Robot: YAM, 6 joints.
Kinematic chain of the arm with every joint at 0, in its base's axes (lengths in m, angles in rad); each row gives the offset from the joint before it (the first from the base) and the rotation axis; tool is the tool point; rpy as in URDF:
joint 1: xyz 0 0 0.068 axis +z
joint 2: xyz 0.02 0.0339 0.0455 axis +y
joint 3: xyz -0.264 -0.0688 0 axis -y
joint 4: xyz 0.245 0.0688 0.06 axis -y
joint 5: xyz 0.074 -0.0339 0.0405 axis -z
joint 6: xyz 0.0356 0 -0.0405 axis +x
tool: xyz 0 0 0 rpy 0 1.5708 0
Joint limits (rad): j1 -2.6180..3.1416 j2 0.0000..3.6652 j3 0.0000..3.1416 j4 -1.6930..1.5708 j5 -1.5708..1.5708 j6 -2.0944..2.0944
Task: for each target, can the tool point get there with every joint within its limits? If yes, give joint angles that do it. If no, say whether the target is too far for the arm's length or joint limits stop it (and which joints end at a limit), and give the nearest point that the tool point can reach.
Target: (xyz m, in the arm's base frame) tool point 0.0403 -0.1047 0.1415
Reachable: yes | joints -1.1466 1.1858 0.4803 -1.1852 0.1795 -1.6899
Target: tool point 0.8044 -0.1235 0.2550
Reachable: no: too far | nearest point 0.6288 -0.0965 0.2233 | short by 0.180 m
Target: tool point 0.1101 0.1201 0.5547
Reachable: yes | joints -2.1231 0.4086 1.6256 -0.0203 -1.0402 0.7649
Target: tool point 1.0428 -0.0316 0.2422
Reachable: no: too far | nearest point 0.6407 -0.0194 0.1916 | short by 0.406 m
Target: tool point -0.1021 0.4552 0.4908
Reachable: yes | joints 1.7226 2.4809 2.7732 1.0566 -1.1225 -1.7600
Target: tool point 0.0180 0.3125 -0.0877
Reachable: yes | joints 1.5977 2.6299 0.8307 0.8724 0.8368 -0.4815
